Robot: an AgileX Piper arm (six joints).
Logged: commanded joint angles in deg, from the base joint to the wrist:
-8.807 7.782 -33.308 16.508 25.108 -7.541
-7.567 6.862 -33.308 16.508 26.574 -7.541
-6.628 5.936 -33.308 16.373 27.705 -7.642
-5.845 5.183 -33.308 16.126 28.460 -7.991
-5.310 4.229 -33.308 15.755 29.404 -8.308
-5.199 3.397 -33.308 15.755 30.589 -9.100
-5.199 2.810 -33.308 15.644 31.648 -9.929
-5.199 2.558 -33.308 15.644 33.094 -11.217
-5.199 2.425 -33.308 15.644 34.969 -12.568
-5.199 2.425 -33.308 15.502 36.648 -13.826
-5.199 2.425 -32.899 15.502 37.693 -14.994
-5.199 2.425 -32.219 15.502 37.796 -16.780
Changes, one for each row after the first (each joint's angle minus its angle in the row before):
1.240 -0.920 0.000 0.000 1.466 0.000
0.939 -0.926 0.000 -0.135 1.131 -0.101
0.783 -0.753 0.000 -0.247 0.755 -0.349
0.535 -0.954 0.000 -0.371 0.944 -0.317
0.111 -0.832 0.000 0.000 1.185 -0.792
0.000 -0.587 0.000 -0.111 1.059 -0.829
0.000 -0.252 0.000 0.000 1.446 -1.288
0.000 -0.133 0.000 0.000 1.875 -1.351
0.000 0.000 0.000 -0.142 1.679 -1.258
0.000 0.000 0.409 0.000 1.045 -1.168
0.000 0.000 0.680 0.000 0.103 -1.786

